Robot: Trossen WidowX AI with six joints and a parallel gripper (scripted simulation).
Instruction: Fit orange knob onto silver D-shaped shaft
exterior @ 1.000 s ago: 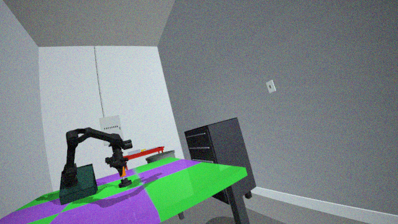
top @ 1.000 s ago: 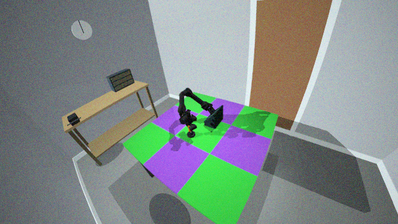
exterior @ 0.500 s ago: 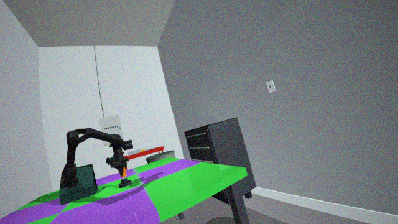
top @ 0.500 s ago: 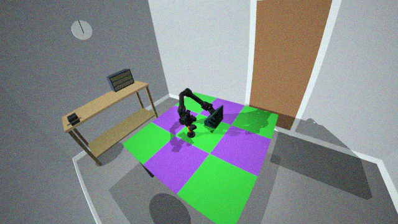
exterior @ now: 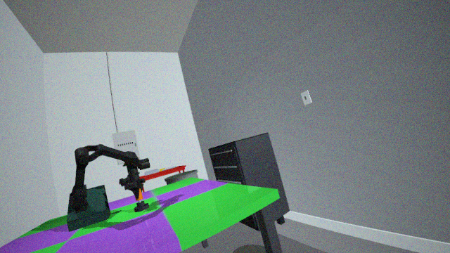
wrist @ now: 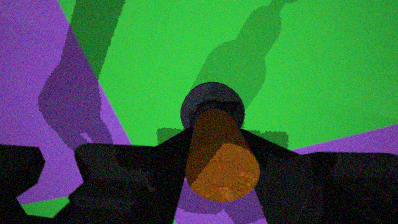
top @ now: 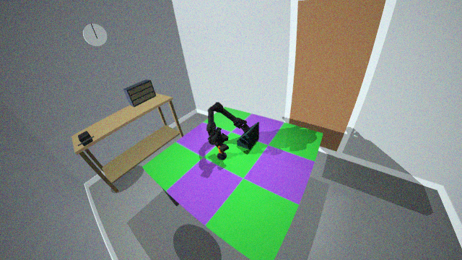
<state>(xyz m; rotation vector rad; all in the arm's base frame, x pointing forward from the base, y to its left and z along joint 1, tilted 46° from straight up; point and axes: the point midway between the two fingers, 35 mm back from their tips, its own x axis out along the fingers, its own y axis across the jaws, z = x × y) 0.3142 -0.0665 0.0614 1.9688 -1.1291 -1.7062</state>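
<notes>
My gripper tip is now 30 mm below the orange knob. From my gripper tip the other things lie so: pedestal (40 mm below).
</notes>
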